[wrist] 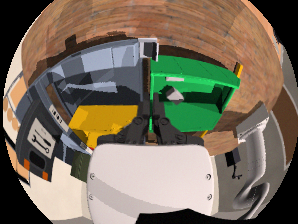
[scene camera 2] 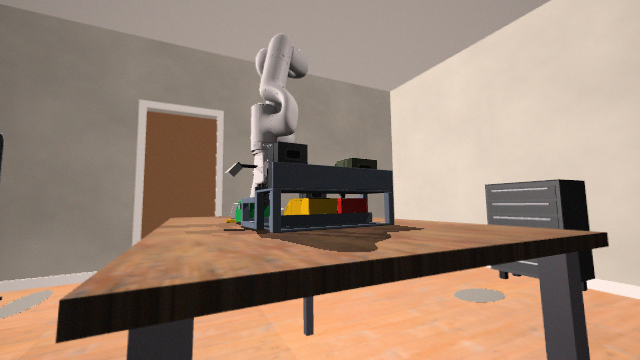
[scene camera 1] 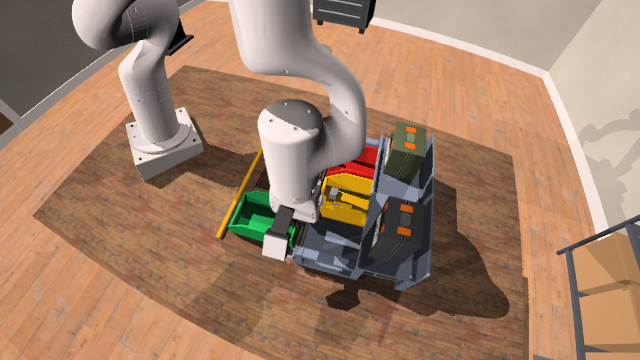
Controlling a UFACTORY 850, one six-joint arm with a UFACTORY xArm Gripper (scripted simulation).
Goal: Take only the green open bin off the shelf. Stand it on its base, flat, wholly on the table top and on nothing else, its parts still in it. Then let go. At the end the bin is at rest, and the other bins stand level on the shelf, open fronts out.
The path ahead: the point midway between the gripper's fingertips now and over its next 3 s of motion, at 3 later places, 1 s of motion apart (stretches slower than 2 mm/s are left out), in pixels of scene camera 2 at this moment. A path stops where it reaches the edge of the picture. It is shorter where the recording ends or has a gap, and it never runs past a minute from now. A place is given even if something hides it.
My gripper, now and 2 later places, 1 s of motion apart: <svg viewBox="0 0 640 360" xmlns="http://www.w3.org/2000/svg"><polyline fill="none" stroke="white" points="263,205 263,190 263,185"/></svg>
